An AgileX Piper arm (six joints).
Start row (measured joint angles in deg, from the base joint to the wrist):
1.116, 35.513, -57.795, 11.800, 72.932, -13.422
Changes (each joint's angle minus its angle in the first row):
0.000, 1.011, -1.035, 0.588, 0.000, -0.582
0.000, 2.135, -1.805, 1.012, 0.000, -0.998
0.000, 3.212, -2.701, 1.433, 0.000, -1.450
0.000, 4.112, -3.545, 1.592, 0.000, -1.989
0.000, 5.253, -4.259, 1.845, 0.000, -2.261
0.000, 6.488, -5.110, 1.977, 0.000, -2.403
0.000, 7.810, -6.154, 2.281, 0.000, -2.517
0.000, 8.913, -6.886, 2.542, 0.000, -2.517
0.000, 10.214, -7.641, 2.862, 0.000, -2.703
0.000, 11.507, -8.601, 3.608, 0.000, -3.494
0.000, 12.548, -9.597, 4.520, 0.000, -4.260
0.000, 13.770, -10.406, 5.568, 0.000, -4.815
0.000, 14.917, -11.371, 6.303, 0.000, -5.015
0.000, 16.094, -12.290, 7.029, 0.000, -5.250
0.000, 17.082, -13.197, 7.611, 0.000, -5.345
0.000, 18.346, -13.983, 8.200, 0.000, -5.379
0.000, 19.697, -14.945, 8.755, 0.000, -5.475
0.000, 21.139, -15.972, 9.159, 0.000, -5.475
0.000, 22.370, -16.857, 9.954, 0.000, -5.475
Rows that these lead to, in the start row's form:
1.116, 36.524, -58.830, 12.388, 72.932, -14.004
1.116, 37.648, -59.600, 12.812, 72.932, -14.420
1.116, 38.725, -60.496, 13.233, 72.932, -14.872
1.116, 39.625, -61.340, 13.392, 72.932, -15.411
1.116, 40.766, -62.054, 13.645, 72.932, -15.683
1.116, 42.001, -62.905, 13.777, 72.932, -15.825
1.116, 43.323, -63.949, 14.081, 72.932, -15.939
1.116, 44.426, -64.681, 14.342, 72.932, -15.939
1.116, 45.727, -65.436, 14.662, 72.932, -16.125
1.116, 47.020, -66.396, 15.408, 72.932, -16.916
1.116, 48.061, -67.392, 16.320, 72.932, -17.682
1.116, 49.283, -68.201, 17.368, 72.932, -18.237
1.116, 50.430, -69.166, 18.103, 72.932, -18.437
1.116, 51.607, -70.085, 18.829, 72.932, -18.672
1.116, 52.595, -70.992, 19.411, 72.932, -18.767
1.116, 53.859, -71.778, 20.000, 72.932, -18.801
1.116, 55.210, -72.740, 20.555, 72.932, -18.897
1.116, 56.652, -73.767, 20.959, 72.932, -18.897
1.116, 57.883, -74.652, 21.754, 72.932, -18.897

